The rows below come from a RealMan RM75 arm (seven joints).
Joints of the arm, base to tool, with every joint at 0 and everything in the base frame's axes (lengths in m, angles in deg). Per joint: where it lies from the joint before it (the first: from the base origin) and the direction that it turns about. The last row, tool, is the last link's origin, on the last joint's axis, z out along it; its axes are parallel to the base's.
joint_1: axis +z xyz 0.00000 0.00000 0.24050
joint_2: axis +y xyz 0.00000 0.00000 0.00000
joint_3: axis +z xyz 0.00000 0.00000 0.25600
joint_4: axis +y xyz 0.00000 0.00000 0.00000
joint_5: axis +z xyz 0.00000 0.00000 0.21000
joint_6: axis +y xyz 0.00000 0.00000 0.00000
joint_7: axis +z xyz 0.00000 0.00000 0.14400
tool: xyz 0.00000 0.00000 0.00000
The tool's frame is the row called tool.
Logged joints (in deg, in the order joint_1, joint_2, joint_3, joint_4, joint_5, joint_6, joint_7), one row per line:
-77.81 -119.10 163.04 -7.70 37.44 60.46 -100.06
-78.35 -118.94 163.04 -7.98 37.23 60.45 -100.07
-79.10 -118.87 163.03 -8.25 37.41 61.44 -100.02
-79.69 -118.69 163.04 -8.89 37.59 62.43 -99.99
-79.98 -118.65 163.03 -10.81 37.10 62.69 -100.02
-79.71 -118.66 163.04 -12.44 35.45 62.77 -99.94
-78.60 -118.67 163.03 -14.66 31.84 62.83 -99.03
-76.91 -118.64 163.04 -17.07 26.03 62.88 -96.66
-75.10 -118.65 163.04 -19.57 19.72 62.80 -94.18
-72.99 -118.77 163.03 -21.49 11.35 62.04 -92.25
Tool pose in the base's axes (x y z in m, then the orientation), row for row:
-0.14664 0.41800 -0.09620 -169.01 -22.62 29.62
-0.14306 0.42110 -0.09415 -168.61 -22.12 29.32
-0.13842 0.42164 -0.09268 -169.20 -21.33 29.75
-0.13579 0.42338 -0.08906 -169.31 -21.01 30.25
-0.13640 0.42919 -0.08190 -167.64 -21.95 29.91
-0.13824 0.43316 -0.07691 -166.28 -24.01 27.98
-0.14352 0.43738 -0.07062 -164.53 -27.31 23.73
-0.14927 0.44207 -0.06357 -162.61 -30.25 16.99
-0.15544 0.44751 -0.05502 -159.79 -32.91 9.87
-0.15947 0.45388 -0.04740 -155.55 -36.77 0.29
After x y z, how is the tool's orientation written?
As a rotation vector, in degrees.
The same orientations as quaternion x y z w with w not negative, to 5 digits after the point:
-0.97475 -0.13046 0.17083 0.06043
-0.97503 -0.12791 0.16955 0.06485
-0.97562 -0.12299 0.17154 0.06005
-0.97546 -0.12105 0.17428 0.05870
-0.97381 -0.12751 0.17375 0.07240
-0.97281 -0.14047 0.16369 0.08439
-0.97172 -0.16129 0.14015 0.10053
-0.97098 -0.18063 0.10145 0.11953
-0.96747 -0.19926 0.05976 0.14399
-0.95815 -0.22649 0.00179 0.17505

